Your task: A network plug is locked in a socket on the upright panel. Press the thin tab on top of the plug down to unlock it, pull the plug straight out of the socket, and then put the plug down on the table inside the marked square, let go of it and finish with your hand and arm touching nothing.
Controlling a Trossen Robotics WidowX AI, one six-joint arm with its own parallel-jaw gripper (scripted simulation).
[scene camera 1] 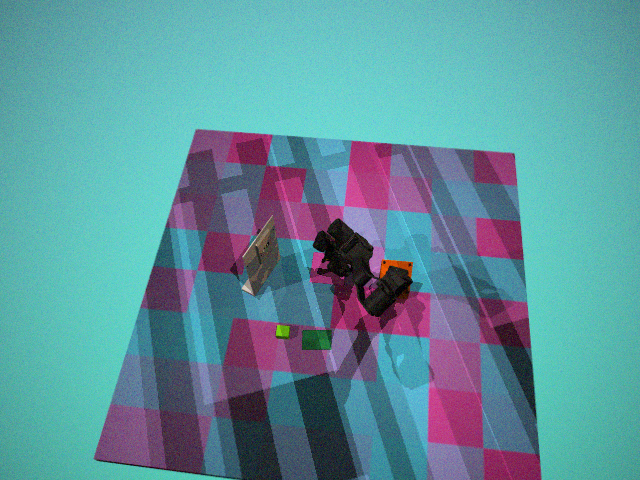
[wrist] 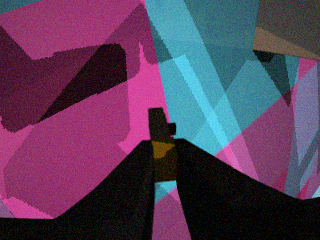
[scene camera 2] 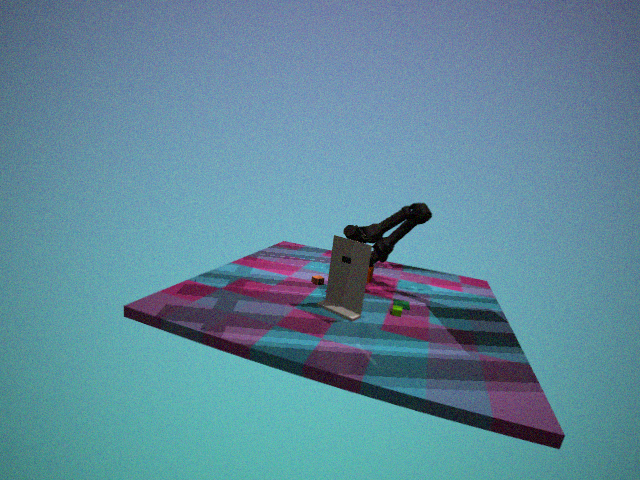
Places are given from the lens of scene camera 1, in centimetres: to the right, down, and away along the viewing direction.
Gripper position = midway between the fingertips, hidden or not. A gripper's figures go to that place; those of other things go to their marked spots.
my gripper (scene camera 1: 325,258): 2, 6, 184
upright panel (scene camera 1: 263,254): -18, 5, 171
